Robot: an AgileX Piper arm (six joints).
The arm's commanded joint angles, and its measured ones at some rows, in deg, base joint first. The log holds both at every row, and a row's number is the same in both.
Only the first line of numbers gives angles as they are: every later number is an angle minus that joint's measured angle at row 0.
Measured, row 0:
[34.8 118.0 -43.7 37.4 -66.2 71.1]
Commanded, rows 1 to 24:
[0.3 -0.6 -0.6 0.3 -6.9 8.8]
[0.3 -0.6 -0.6 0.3 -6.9 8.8]
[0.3 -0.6 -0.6 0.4 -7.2 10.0]
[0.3 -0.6 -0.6 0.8 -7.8 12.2]
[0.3 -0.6 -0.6 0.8 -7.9 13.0]
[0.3 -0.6 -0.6 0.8 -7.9 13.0]
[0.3 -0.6 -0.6 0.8 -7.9 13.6]
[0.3 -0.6 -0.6 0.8 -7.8 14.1]
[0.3 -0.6 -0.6 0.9 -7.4 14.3]
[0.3 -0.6 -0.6 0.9 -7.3 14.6]
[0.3 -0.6 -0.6 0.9 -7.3 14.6]
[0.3 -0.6 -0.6 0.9 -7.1 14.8]
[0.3 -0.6 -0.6 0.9 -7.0 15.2]
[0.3 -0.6 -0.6 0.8 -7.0 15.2]
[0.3 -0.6 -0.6 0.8 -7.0 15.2]
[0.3 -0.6 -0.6 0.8 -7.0 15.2]
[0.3 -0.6 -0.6 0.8 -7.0 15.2]
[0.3 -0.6 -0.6 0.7 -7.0 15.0]
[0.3 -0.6 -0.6 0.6 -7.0 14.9]
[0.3 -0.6 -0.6 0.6 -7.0 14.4]
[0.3 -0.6 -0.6 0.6 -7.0 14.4]
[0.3 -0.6 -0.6 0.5 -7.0 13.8]
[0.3 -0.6 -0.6 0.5 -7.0 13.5]
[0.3 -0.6 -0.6 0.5 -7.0 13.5]
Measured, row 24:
[0.2 0.1 0.0 0.8 0.1 14.4]
